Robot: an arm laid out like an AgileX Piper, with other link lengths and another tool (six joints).
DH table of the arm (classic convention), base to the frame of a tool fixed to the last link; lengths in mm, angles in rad. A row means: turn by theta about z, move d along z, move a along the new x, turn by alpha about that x. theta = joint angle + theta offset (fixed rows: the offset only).
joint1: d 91  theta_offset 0  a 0  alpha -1.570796
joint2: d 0  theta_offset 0.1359  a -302.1  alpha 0
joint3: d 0  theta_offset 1.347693  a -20.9  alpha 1.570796
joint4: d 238.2  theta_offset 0  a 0  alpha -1.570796
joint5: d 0  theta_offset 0  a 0  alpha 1.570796
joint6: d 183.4  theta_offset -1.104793  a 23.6  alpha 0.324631
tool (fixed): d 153  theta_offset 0  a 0  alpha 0
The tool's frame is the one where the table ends.
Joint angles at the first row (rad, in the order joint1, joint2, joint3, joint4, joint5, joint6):
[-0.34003 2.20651 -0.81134 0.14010 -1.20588 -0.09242]
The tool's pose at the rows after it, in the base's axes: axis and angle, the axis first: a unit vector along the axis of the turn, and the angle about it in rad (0 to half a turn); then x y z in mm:
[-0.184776 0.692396 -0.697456 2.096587 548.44 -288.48 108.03]
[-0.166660 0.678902 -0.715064 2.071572 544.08 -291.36 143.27]
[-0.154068 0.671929 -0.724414 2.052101 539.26 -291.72 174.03]
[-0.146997 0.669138 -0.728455 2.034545 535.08 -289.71 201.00]
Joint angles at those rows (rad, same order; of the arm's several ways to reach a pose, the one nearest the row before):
[-0.34004 2.16663 -0.81134 0.15632 -1.20587 -0.09425]
[-0.34002 2.10273 -0.81132 0.17034 -1.19547 -0.09425]
[-0.34003 2.02996 -0.80951 0.17866 -1.15759 -0.09425]
[-0.34004 1.95569 -0.80953 0.18044 -1.10307 -0.09425]

